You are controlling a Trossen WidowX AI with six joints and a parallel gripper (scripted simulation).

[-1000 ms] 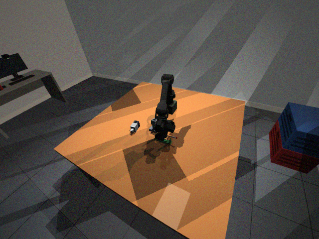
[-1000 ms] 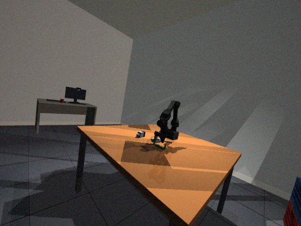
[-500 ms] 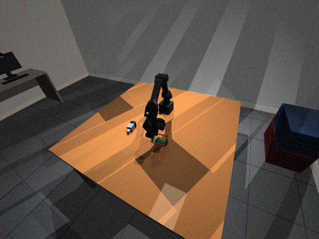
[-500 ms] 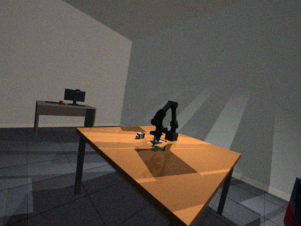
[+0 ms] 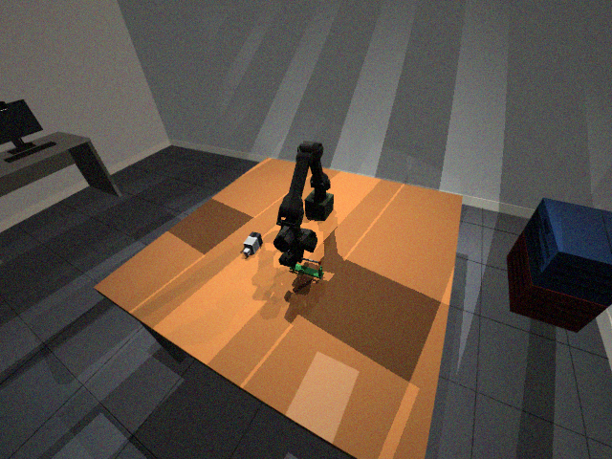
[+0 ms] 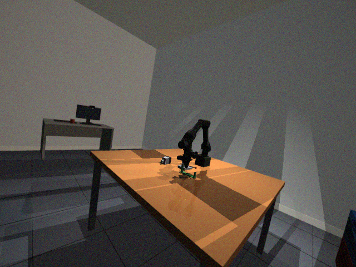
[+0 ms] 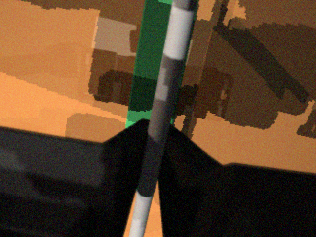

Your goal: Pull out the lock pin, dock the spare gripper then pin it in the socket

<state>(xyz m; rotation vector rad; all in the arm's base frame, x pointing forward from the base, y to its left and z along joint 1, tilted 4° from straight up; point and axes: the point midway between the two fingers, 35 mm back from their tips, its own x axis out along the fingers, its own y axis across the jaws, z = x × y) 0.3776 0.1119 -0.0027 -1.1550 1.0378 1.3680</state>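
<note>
My gripper tip is now 2 cm to the right of the green mount and 2 cm above it. Also, from my gripper tip: spare gripper (26 cm to the right, 2 cm below).
</note>
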